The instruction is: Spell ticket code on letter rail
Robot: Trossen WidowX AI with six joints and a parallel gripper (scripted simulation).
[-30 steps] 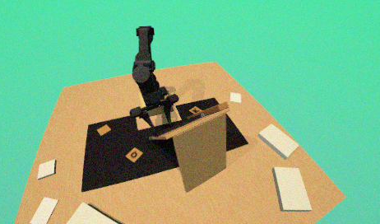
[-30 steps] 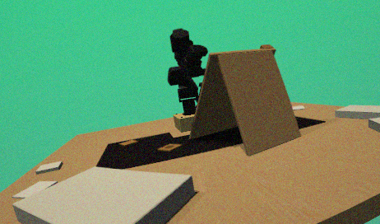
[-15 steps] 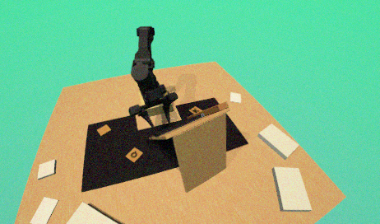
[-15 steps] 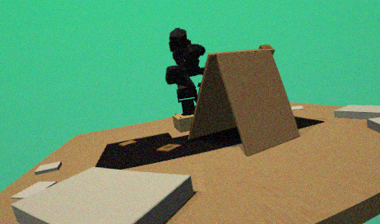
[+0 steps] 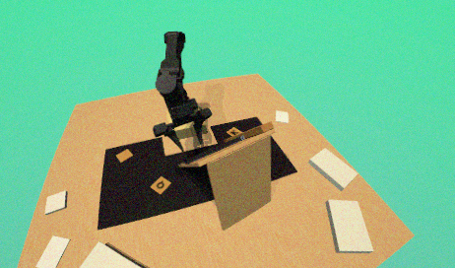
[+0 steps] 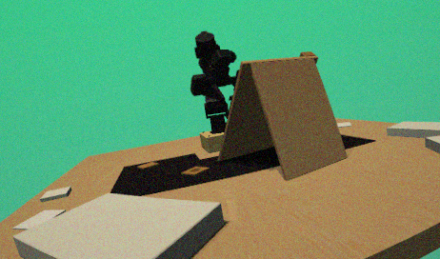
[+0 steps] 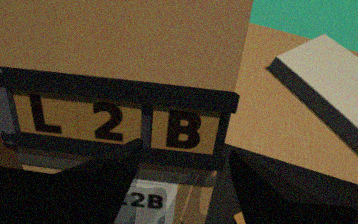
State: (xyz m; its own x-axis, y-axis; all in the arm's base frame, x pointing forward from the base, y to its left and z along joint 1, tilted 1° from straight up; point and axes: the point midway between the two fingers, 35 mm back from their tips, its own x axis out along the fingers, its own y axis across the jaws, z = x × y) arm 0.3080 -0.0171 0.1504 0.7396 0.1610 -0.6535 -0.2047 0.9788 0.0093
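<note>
Now: the white ticket 4 cm behind my gripper tip, 3 cm to the left of it and 9 cm below it. The rest, counted from my gripper tip: black mat 13 cm behind, 1 cm to the left, 18 cm below.
</note>
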